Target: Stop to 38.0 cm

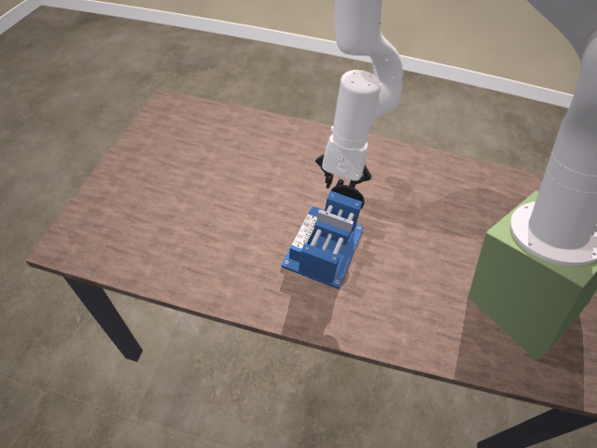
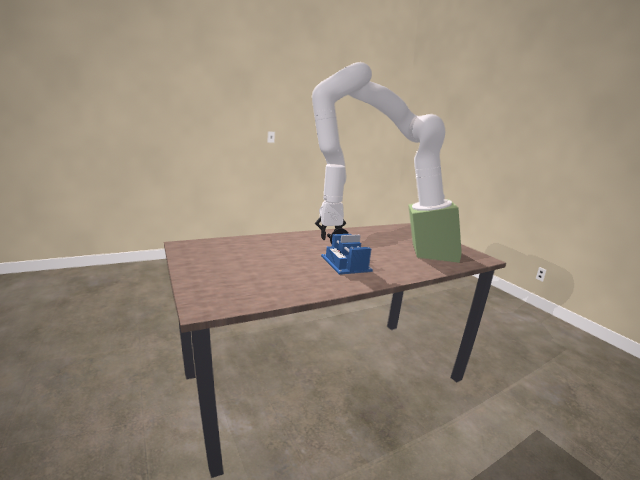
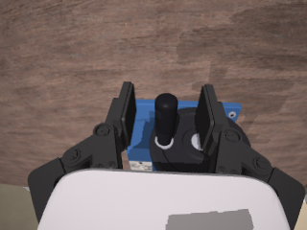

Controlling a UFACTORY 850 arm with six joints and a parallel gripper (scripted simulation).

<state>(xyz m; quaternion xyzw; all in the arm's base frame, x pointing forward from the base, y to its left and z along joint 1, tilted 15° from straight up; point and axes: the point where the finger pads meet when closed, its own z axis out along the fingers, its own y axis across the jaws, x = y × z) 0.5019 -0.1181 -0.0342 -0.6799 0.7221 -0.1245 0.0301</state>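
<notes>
The black handwheel lies 10 mm behind my hand and 20 mm to the left of it. Also, from my hand: grey stop block: 10 mm behind, 150 mm to the left, 10 mm above.
</notes>
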